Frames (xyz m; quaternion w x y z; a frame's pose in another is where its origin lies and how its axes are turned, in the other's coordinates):
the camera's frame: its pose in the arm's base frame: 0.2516 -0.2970 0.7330 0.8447 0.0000 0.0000 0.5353
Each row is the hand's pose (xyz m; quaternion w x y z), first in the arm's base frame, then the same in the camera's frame.
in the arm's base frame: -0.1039 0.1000 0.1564 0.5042 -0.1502 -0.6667 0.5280
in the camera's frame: 0.2072 0.4910 -0.5766 0.7085 -0.4837 -0.4827 0.1761
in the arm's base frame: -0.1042 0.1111 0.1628 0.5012 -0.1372 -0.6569 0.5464
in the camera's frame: 0.2171 0.4960 -0.5702 0.7158 -0.4675 -0.4814 0.1932
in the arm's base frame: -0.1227 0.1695 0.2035 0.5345 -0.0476 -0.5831 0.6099
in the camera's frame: 0.2620 0.5376 -0.5295 0.7780 -0.3523 -0.4671 0.2291
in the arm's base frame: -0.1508 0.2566 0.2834 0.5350 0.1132 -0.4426 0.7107
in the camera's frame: 0.3288 0.6002 -0.4496 0.8323 -0.1413 -0.4344 0.3139
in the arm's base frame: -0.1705 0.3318 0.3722 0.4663 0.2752 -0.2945 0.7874
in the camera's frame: 0.3884 0.6502 -0.3608 0.8154 0.0748 -0.3961 0.4155
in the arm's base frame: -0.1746 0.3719 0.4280 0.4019 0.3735 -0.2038 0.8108
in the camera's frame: 0.4229 0.6710 -0.3050 0.7735 0.2064 -0.3721 0.4697
